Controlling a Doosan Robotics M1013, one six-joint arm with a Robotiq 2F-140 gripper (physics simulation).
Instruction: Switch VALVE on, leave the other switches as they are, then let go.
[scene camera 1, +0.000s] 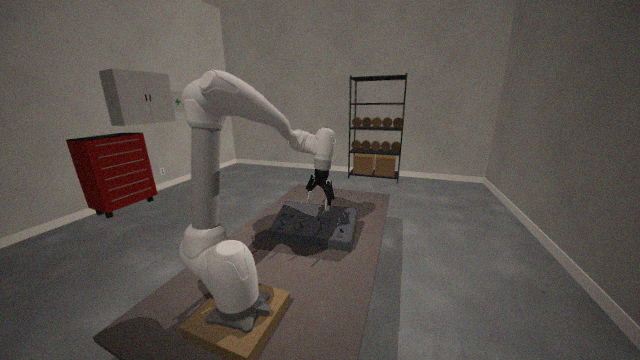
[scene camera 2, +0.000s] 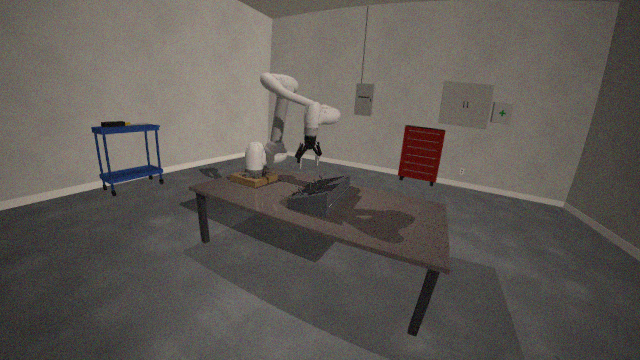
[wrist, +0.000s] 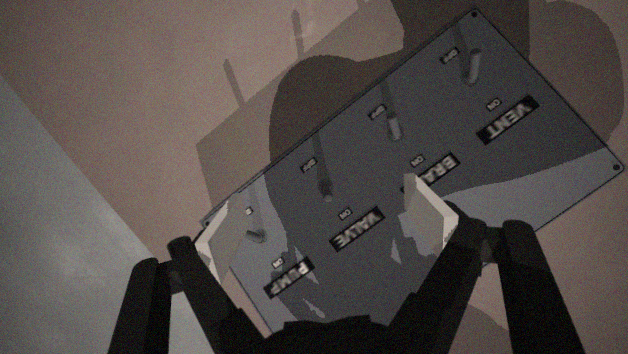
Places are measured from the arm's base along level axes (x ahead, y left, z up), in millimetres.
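Pixels of known places: gripper, fingertip midpoint: (scene camera 1: 317, 206) (scene camera 2: 307, 166) (wrist: 323, 200); arm's base at its link origin: (scene camera 1: 239, 308) (scene camera 2: 254, 174).
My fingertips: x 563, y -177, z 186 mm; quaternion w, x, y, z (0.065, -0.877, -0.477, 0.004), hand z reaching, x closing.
For each thing: its top centre in the pictures, then the offset to it from my fingertips. "spot": a spot on its surface instead. Level surfaces: height alone.
- VENT at a spot on its surface: (wrist: 508, 120) spot: dx +110, dy +227, dz -132 mm
- PUMP at a spot on its surface: (wrist: 289, 278) spot: dx +94, dy -132, dz -131 mm
- VALVE lever at its top centre: (wrist: 327, 196) dx +29, dy -10, dz -106 mm
- PUMP lever at its top centre: (wrist: 247, 241) dx +10, dy -130, dz -115 mm
- BRAKE lever at its top centre: (wrist: 399, 126) dx +21, dy +110, dz -115 mm
- VENT lever at its top centre: (wrist: 484, 62) dx +26, dy +230, dz -115 mm
- long brown table at its surface level: dz -241 mm
A dark switch box (scene camera 1: 299, 231) (scene camera 2: 307, 204) (wrist: 555, 145) with a sloping face stands on the table. In the wrist view its labels read VENT (wrist: 508, 120), BRAKE, partly hidden by a finger, VALVE (wrist: 357, 229) and PUMP (wrist: 289, 278). The VALVE lever (wrist: 325, 191) looks short, pointing roughly at the camera between its OFF label (wrist: 308, 165) and ON label (wrist: 345, 214); its tilt is hard to tell. The PUMP lever (wrist: 256, 235), BRAKE lever (wrist: 394, 128) and VENT lever (wrist: 472, 67) also show. My gripper (scene camera 1: 318, 205) (scene camera 2: 309, 165) (wrist: 323, 200) is open and empty above the box, its fingertips either side of the VALVE lever in the wrist view.
The arm stands on a wooden base plate (scene camera 1: 272, 320) (scene camera 2: 240, 178) on the long brown table (scene camera 1: 325, 305) (scene camera 2: 420, 240). A red tool chest (scene camera 1: 127, 172) (scene camera 2: 421, 154), a rack (scene camera 1: 378, 77) and a blue cart (scene camera 2: 131, 175) stand away from the table.
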